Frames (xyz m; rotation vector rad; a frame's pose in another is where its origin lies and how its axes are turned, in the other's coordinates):
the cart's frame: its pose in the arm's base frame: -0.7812 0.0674 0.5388 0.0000 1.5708 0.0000
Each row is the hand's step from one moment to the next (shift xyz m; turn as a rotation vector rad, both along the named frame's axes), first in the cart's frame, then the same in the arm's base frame.
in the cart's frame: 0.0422 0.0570 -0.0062 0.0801 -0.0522 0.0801
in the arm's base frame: -0.0062 0.0570 -0.0422 0.0801 -0.0522 -0.0801
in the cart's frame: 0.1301 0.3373 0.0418 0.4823 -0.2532 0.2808
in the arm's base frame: 0.0418 0.3373 -0.1301 0.2808 -0.2532 -0.4823
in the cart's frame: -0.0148 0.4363 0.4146 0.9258 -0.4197 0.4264
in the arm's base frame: 0.4146 0.4363 0.0148 0.4264 -0.4197 -0.9258
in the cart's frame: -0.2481 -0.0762 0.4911 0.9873 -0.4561 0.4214
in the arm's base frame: 0.4911 -0.0762 0.2481 0.4214 -0.4561 -0.9873
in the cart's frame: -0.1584 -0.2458 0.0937 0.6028 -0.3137 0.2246
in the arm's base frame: 0.0937 -0.2458 0.1584 0.2246 -0.3137 -0.6028
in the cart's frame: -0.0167 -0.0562 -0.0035 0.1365 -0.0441 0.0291
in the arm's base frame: -0.0035 -0.0562 0.0167 0.0291 -0.0441 -0.1365
